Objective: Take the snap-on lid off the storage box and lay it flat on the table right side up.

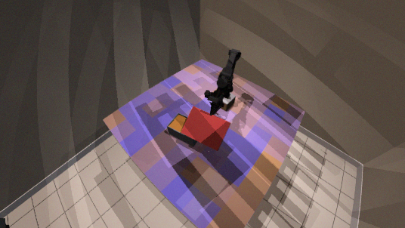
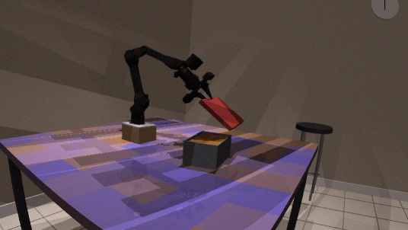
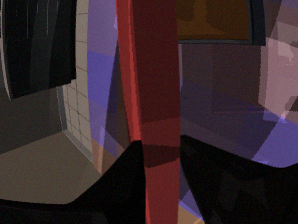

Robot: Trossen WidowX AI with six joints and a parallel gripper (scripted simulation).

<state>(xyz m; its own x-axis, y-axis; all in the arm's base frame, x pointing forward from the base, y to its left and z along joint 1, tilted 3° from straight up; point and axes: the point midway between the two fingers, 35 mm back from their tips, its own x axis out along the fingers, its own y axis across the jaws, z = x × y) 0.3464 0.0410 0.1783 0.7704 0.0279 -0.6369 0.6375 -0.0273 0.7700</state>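
My gripper tip is now 70 mm short of the red lid and 40 mm above it. Round my gripper tip: dark grey storage box (60 mm ahead, 160 mm to the right, 180 mm below).
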